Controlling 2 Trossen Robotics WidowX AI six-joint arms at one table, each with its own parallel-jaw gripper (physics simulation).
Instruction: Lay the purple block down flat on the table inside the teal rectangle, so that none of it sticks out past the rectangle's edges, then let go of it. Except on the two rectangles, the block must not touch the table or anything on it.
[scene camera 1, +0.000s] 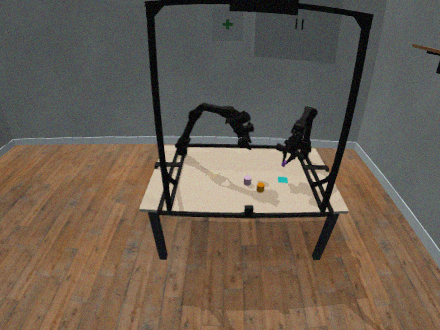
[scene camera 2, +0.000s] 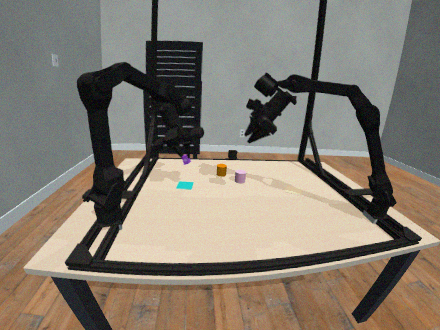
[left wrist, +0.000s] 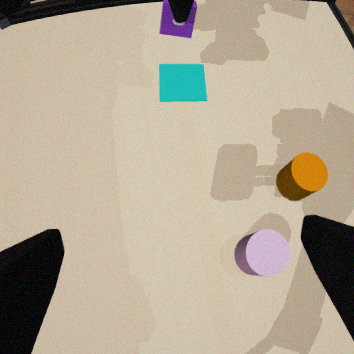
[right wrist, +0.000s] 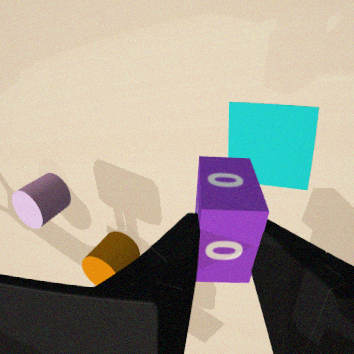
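Where they show: left gripper, fingertip midpoint: (scene camera 1: 250, 146) (scene camera 2: 246, 138) (left wrist: 183, 235); right gripper, fingertip midpoint: (scene camera 1: 284, 163) (scene camera 2: 186, 158) (left wrist: 180, 16) (right wrist: 222, 225); left arm's base, origin of the base link: (scene camera 1: 181, 153) (scene camera 2: 376, 214); right arm's base, origin of the base link: (scene camera 2: 109, 219) (left wrist: 10, 3).
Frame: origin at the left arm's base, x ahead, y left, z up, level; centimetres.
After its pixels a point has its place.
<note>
The purple block (scene camera 1: 284, 164) @[z 10.2, x 70.7, y -21.8 cm] (scene camera 2: 186, 159) @[z 10.4, x 70.3, y -18.6 cm] (left wrist: 170, 26) @[z 9.6, x 69.5, y -19.4 cm] (right wrist: 232, 195) @[z 10.9, x 71.0, y -18.7 cm] is held in the air, tilted, with a grey ring mark on each of two visible faces. My right gripper (scene camera 1: 285, 160) @[z 10.0, x 70.5, y -20.5 cm] (scene camera 2: 185, 155) @[z 10.0, x 70.5, y -20.5 cm] (right wrist: 222, 225) @[z 10.0, x 70.5, y -20.5 cm] is shut on it, a finger on either side. The teal rectangle (scene camera 1: 283, 180) @[z -1.8, x 71.8, y -22.1 cm] (scene camera 2: 185, 185) @[z -1.8, x 71.2, y -21.1 cm] (left wrist: 182, 83) @[z -1.8, x 71.0, y -21.4 cm] (right wrist: 275, 142) @[z -1.8, x 71.8, y -21.0 cm] lies flat on the table. In the right wrist view the block covers its lower left corner; in the left wrist view the two show apart. My left gripper (scene camera 1: 245, 145) @[z 19.4, x 48.8, y -18.5 cm] (scene camera 2: 255, 138) (left wrist: 183, 235) @[z 19.4, x 48.8, y -18.5 cm] is open and empty, high above the table.
An orange cylinder (scene camera 1: 260, 187) @[z 2.0, x 56.1, y -36.2 cm] (scene camera 2: 221, 170) @[z 1.1, x 56.5, y -31.8 cm] (left wrist: 307, 172) @[z 2.6, x 56.2, y -33.8 cm] (right wrist: 107, 260) @[z 2.2, x 57.6, y -32.2 cm] and a pale purple cylinder (scene camera 1: 247, 181) @[z 1.3, x 48.3, y -30.1 cm] (scene camera 2: 240, 177) @[z 0.9, x 48.5, y -25.6 cm] (left wrist: 266, 253) @[z 2.7, x 48.1, y -27.7 cm] (right wrist: 42, 200) @[z 1.8, x 50.3, y -26.9 cm] stand near the teal rectangle. A faint pale rectangle (scene camera 2: 293, 192) @[z -1.8, x 26.5, y -18.8 cm] lies farther off. A black frame (scene camera 1: 155, 90) @[z 65.7, x 7.6, y -60.5 cm] surrounds the table (scene camera 1: 200, 200) @[z -1.9, x 22.2, y -47.5 cm].
</note>
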